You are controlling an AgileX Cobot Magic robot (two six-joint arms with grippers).
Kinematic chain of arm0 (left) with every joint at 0, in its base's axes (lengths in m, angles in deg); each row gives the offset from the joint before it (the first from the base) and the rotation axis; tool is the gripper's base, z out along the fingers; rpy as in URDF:
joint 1: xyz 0 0 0.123 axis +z
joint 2: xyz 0 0 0 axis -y
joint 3: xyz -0.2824 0 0.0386 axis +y
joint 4: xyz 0.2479 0 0.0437 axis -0.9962 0 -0.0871
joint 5: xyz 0 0 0 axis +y
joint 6: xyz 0.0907 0 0.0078 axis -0.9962 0 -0.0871
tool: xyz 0 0 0 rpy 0 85 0
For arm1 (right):
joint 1: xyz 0 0 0.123 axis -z
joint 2: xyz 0 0 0 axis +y
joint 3: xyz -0.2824 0 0.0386 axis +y
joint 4: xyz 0.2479 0 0.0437 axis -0.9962 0 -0.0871
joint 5: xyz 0 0 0 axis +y
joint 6: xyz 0.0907 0 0.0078 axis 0.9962 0 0.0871
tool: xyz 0 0 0 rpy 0 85 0
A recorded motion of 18 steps. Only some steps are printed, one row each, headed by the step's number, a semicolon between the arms.
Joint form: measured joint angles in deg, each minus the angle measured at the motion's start. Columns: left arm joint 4, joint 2, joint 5, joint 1, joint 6, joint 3; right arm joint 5, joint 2, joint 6, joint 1, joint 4, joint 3.
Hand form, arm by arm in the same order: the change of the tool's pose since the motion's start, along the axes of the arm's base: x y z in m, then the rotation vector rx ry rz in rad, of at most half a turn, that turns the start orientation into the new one. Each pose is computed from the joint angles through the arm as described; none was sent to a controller.
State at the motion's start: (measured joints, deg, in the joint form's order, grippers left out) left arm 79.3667 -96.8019 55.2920 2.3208 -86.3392 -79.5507; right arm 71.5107 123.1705 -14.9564 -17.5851 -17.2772 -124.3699
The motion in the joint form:
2: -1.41 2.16 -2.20 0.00 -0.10 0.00; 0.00 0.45 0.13 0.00 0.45 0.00
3: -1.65 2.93 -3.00 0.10 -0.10 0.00; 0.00 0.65 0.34 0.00 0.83 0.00
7: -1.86 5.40 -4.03 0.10 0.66 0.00; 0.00 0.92 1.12 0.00 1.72 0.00
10: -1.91 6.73 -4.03 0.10 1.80 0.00; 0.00 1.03 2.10 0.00 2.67 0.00
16: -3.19 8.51 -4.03 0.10 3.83 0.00; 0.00 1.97 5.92 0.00 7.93 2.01
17: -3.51 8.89 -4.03 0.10 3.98 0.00; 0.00 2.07 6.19 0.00 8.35 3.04
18: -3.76 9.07 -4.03 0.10 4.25 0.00; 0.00 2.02 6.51 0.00 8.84 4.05
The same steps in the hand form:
2: -0.0061 0.0021 0.0119 0.0342 -0.0453 0.0317; 0.0016 -0.0002 -0.0039 -0.0091 0.0060 -0.0028
3: -0.0082 0.0035 0.0165 0.0414 -0.0612 0.0463; 0.0024 -0.0005 -0.0057 -0.0153 0.0087 -0.0066
7: -0.0174 0.0041 0.0316 0.0410 -0.0976 0.0673; 0.0036 -0.0015 -0.0083 -0.0273 0.0137 -0.0201
10: -0.0234 0.0039 0.0396 0.0302 -0.1057 0.0726; 0.0044 -0.0027 -0.0096 -0.0383 0.0167 -0.0367
16: -0.0317 0.0039 0.0487 0.0312 -0.1098 0.0789; 0.0079 -0.0097 -0.0290 -0.1215 0.0579 -0.1029
17: -0.0335 0.0039 0.0506 0.0352 -0.1144 0.0790; 0.0074 -0.0105 -0.0350 -0.1339 0.0753 -0.1068
18: -0.0344 0.0040 0.0513 0.0367 -0.1140 0.0797; 0.0065 -0.0116 -0.0396 -0.1462 0.0898 -0.1115

